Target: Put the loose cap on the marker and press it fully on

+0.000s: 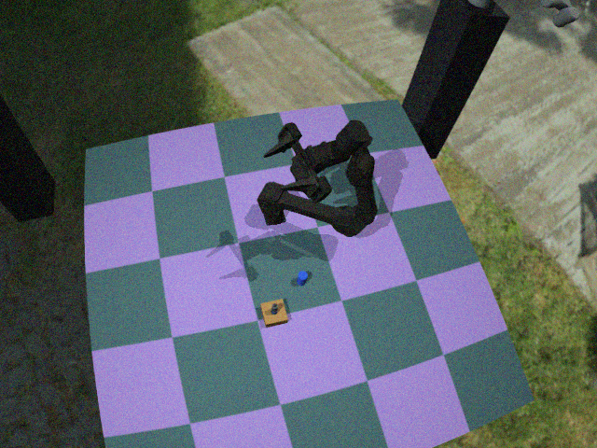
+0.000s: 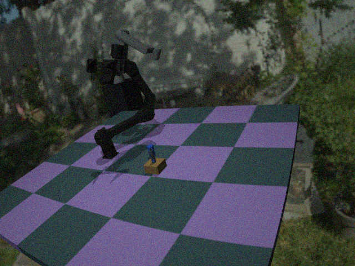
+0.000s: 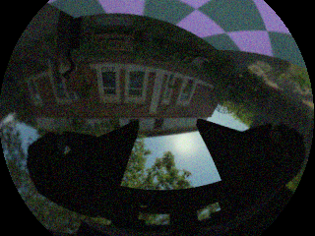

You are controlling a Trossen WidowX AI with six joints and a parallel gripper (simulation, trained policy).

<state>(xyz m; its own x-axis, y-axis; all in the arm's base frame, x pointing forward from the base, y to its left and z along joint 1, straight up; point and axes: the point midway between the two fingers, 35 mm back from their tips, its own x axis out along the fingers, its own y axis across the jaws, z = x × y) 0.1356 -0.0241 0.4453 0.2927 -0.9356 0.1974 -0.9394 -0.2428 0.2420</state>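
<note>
Now: gripper tip 180 mm short of the dark marker, 30 mm to the left of it and 380 mm above it. Round my gripper tip: blue cap: 100 mm ahead, 80 mm to the left, 430 mm below; orange holder block: 180 mm ahead, 30 mm to the right, 430 mm below.
</note>
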